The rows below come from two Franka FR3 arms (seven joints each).
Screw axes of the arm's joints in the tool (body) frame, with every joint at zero. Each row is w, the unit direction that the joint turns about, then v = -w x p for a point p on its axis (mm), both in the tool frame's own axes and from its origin. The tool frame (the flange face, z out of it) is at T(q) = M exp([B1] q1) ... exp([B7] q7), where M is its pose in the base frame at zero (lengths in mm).
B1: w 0 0 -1 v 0.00 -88.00 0.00
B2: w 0 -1 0 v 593.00 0.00 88.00
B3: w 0 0 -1 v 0.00 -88.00 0.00
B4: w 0 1 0 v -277.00 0.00 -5.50
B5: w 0 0 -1 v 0.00 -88.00 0.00
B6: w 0 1 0 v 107.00 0.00 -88.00
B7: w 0 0 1 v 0.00 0.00 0.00
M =
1 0 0 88.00
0 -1 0 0.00
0 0 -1 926.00
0 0 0 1
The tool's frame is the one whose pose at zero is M.
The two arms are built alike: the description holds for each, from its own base.
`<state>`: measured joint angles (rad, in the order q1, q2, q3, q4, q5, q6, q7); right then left.
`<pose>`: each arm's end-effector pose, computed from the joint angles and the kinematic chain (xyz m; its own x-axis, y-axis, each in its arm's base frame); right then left.
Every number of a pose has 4 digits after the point.
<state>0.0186 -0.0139 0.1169 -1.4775 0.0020 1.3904 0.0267 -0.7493 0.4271 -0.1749 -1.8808 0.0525 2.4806 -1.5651</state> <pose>0.5261 0.0725 0.6600 0.9914 0.1085 -0.0732 0.1089 -0.9941 0.0016 0.3983 -0.5149 0.3030 0.8127 0.5818 -0.0320 0.5773 -0.7965 0.1794</pose>
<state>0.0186 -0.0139 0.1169 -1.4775 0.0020 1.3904 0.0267 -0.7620 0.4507 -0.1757 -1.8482 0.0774 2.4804 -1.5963</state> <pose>0.5261 0.0725 0.6600 0.9914 0.1085 -0.0732 0.1089 -0.9941 0.0016 0.3972 -0.5265 0.3023 0.8112 0.5843 -0.0229 0.5775 -0.7944 0.1883</pose>
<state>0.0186 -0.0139 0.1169 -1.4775 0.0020 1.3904 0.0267 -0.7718 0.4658 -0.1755 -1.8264 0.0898 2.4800 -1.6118</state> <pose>0.5261 0.0725 0.6600 0.9914 0.1085 -0.0732 0.1089 -0.9941 0.0016 0.3960 -0.5344 0.3022 0.8118 0.5836 -0.0186 0.5754 -0.7943 0.1947</pose>
